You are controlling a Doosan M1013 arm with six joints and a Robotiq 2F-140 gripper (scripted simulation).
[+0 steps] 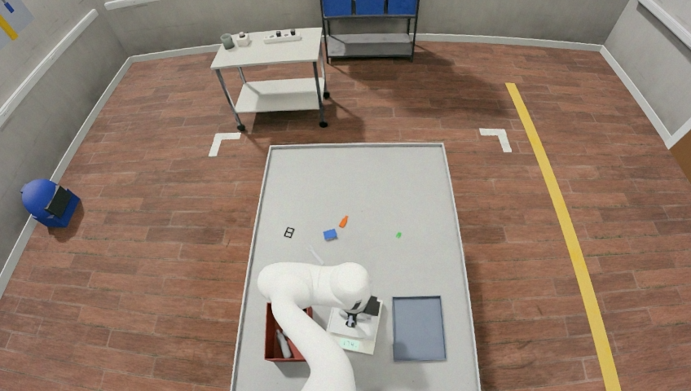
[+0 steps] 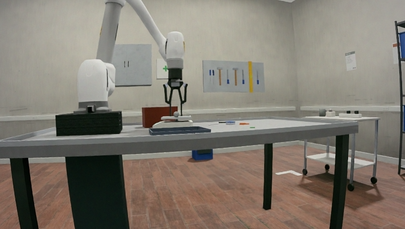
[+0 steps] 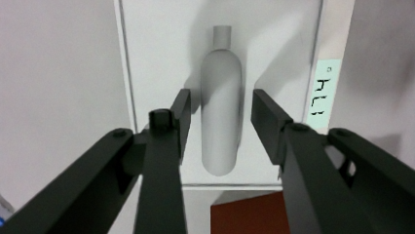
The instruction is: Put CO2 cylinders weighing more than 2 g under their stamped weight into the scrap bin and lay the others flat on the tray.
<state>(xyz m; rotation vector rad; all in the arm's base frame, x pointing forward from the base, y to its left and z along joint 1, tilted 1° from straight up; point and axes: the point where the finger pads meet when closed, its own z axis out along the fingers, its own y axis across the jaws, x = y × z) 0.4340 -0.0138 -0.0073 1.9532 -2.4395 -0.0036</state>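
Right now the scale platform is 50 mm below my hand. Also, from my hand: grey CO2 cylinder 20 mm to the right, 30 mm below; then scale 10 mm behind, 60 mm below; then red scrap bin 60 mm behind, 230 mm to the left, 70 mm below.
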